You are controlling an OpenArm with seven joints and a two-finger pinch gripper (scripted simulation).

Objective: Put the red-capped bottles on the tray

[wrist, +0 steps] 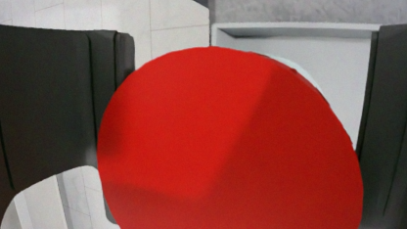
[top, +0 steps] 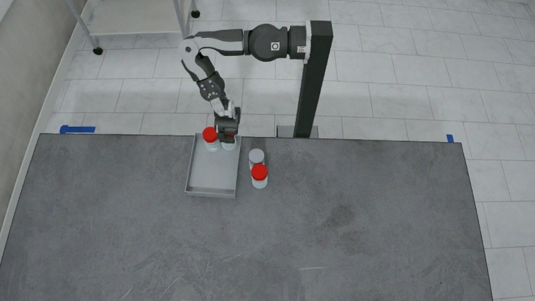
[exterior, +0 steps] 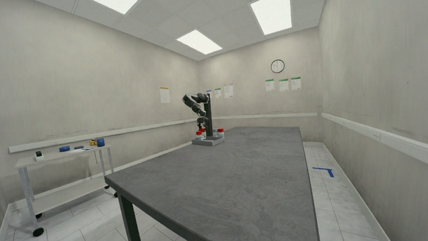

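My hand is 10 cm above the grey tray, 8 cm short of it and 6 cm to the left of it. Round my hand: grey-capped bottle (10 cm to the left, 9 cm ahead, 7 cm below).
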